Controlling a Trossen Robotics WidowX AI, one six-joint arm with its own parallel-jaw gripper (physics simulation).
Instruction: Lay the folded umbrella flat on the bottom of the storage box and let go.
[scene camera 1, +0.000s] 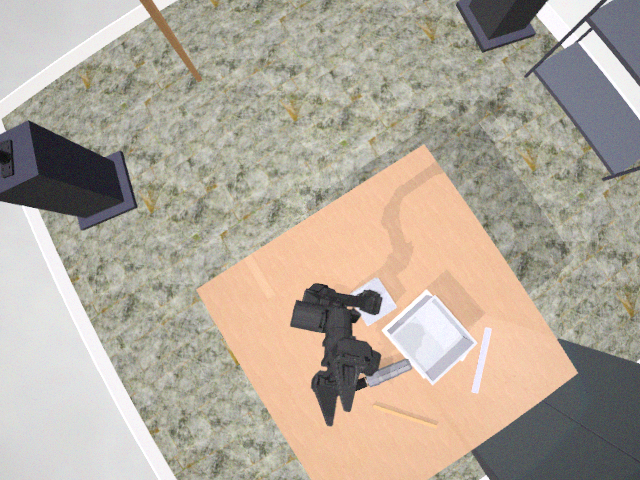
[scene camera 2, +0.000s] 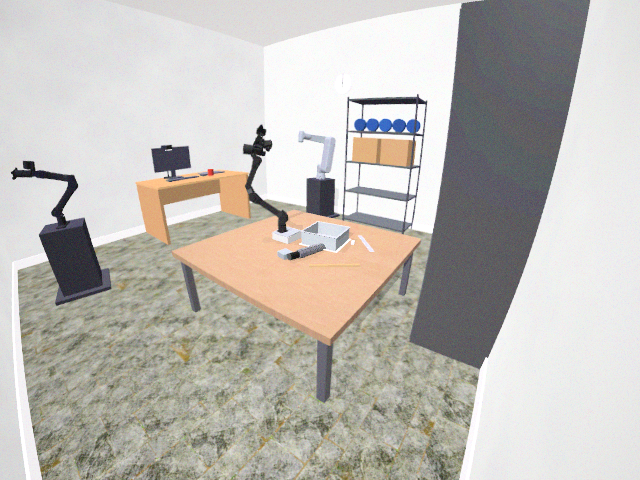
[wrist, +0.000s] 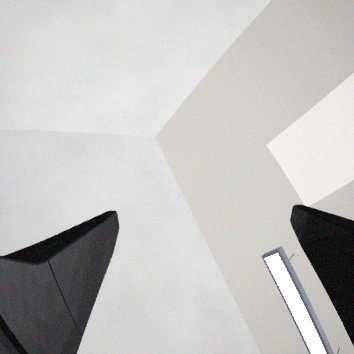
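Where they show: gripper, between the fingertips: (scene camera 1: 337, 419) (scene camera 2: 260, 129) (wrist: 206, 217); arm's base, origin of its link: (scene camera 1: 365, 298) (scene camera 2: 282, 231).
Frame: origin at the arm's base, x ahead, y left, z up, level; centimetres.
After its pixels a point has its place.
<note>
The folded umbrella (scene camera 1: 388, 372) {y -2.4, x 33.0, z -0.4 cm} (scene camera 2: 312, 251) {y -2.8, x 36.7, z -2.7 cm} lies on the table, outside the storage box (scene camera 1: 452, 361) {y 24.4, x 37.3, z 2.8 cm} (scene camera 2: 316, 240) {y 8.0, x 28.5, z -0.6 cm} and close beside it. It has a grey ribbed body, a black section and a pale grey end block that shows in scene camera 2. The storage box is light grey and open at the top; its visible bottom is bare. My gripper (scene camera 1: 338, 417) {y -17.5, x 4.8, z 70.7 cm} (scene camera 2: 261, 128) {y -17.5, x 4.8, z 70.7 cm} (wrist: 206, 217) {y -17.5, x 4.8, z 70.7 cm} is open and empty, raised high above the table on the upright arm. In the wrist view, walls and ceiling show between the fingers. In scene camera 1 the arm covers the umbrella's handle end.
A thin yellow stick (scene camera 1: 405, 414) {y -1.7, x 55.5, z -5.1 cm} (scene camera 2: 334, 265) {y -2.7, x 56.1, z -5.0 cm} lies in front of the umbrella. A white strip (scene camera 1: 481, 360) {y 39.6, x 46.2, z -5.5 cm} (scene camera 2: 366, 243) {y 39.5, x 47.3, z -5.5 cm} lies to the right of the box. The arm's white base (scene camera 2: 285, 236) {y -3.8, x 9.2, z -0.5 cm} stands beside the box. A tall dark cabinet (scene camera 1: 578, 408) (scene camera 2: 496, 180) stands beyond the table's right side.
</note>
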